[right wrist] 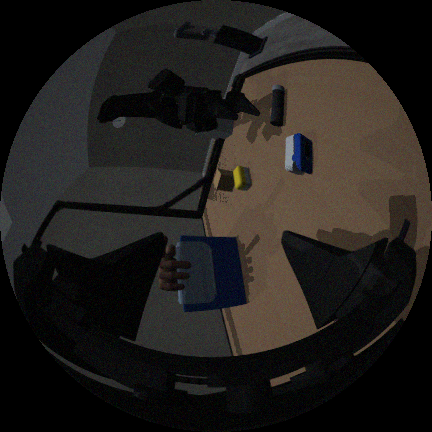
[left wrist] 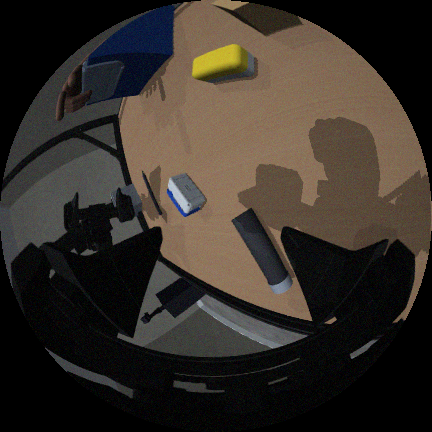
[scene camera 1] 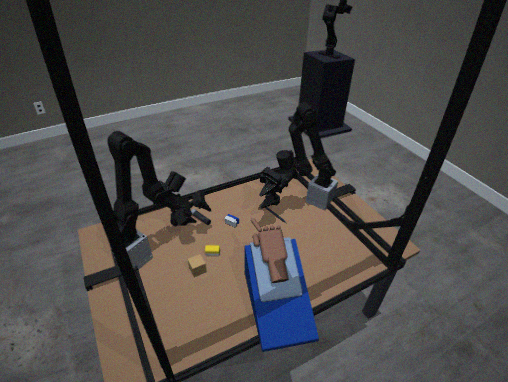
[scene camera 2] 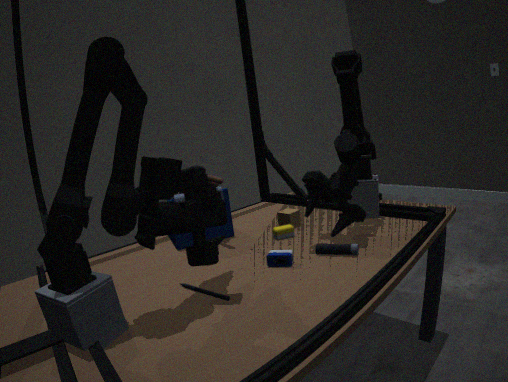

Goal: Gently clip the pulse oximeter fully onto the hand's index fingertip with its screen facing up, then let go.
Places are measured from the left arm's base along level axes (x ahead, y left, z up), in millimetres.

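Pixels of known places: left gripper, fingertip midpoint: (right wrist: 249,115) (left wrist: 223,232) (scene camera 1: 203,216) (scene camera 2: 319,226); right gripper, fingertip midpoint: (right wrist: 224,238) (left wrist: 97,191) (scene camera 1: 260,201); left arm's base at its link origin: (scene camera 1: 127,238) (scene camera 2: 362,178); right arm's base at its link origin: (scene camera 1: 323,182) (scene camera 2: 72,283).
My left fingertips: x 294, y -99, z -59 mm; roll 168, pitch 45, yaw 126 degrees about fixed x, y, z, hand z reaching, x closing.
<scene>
Ahead of a thing's pixels: the offset from my left fingertips to its top centre. "spot": to the spot under its first point.
The pulse oximeter, a small white and blue block {dx +85, dy -78, dz -29 mm} (scene camera 1: 231,220) (scene camera 2: 280,258) (left wrist: 186,195) (right wrist: 298,153), lies on the table. Its blue side shows a dark patch in scene camera 2. The brown hand {spot: dx -61, dy -370, dz +115 mm} (scene camera 1: 273,247) (left wrist: 75,97) (right wrist: 172,275) rests on a pale pad on a blue sloped stand; its index finger (scene camera 1: 256,224) sticks out past the curled fingers. My left gripper (scene camera 1: 201,215) (scene camera 2: 321,225) (left wrist: 223,232) is open and empty, above the table near the dark cylinder, to the left of the oximeter in scene camera 1. My right gripper (scene camera 1: 262,201) (right wrist: 224,238) is open and empty, raised above the table behind the hand.
A dark cylinder with a grey end {dx +26, dy +45, dz -34 mm} (scene camera 1: 201,216) (scene camera 2: 336,249) (left wrist: 262,252) (right wrist: 277,106), a yellow and grey block {dx -88, dy -120, dz -28 mm} (scene camera 1: 212,249) (scene camera 2: 283,231) (left wrist: 222,62) (right wrist: 241,178), a wooden cube {dx -184, dy -128, dz -11 mm} (scene camera 1: 197,265) (scene camera 2: 288,217) and a dark pen {dx +237, dy -198, dz -52 mm} (scene camera 1: 273,215) (scene camera 2: 205,291) (left wrist: 152,194) lie on the table. The blue stand (scene camera 1: 285,325) overhangs the table edge.
</scene>
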